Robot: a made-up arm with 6 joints.
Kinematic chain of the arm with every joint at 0, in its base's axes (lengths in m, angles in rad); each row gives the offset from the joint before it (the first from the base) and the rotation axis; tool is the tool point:
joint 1: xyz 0 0 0.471 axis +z
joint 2: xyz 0 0 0 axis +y
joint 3: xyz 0 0 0.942 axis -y
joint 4: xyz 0 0 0 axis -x
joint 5: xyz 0.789 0 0 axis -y
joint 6: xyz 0 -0.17 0 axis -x
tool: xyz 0 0 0
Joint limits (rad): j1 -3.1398..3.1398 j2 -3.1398..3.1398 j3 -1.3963..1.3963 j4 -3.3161..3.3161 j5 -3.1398..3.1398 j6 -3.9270..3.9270
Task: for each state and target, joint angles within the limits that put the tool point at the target. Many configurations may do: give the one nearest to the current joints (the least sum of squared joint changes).
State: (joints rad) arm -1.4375 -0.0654 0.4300 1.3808 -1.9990 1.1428
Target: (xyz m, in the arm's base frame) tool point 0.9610 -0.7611 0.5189
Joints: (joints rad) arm -0.6569 0.8140 -0.2335 1.4777 -1.9990 1.1428
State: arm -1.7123 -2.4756 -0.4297 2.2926 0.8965 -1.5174
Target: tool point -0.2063 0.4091 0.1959
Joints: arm -0.9196 -3.1377 -1.1619 2.0869 0.8965 -1.5174
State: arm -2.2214 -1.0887 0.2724 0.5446 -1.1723 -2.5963
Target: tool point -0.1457 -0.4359 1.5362
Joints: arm -1.5790 -0.3642 -0.2469 0.5810 -1.1723 -2.5963
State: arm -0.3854 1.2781 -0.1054 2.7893 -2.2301 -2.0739
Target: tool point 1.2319 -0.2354 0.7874
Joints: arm -0.3156 0.6607 0.0127 2.7727 -2.2301 -2.0739
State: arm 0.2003 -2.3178 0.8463 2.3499 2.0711 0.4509
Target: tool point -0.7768 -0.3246 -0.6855
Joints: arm 0.5467 -3.0723 0.2018 2.4104 2.0711 0.4509
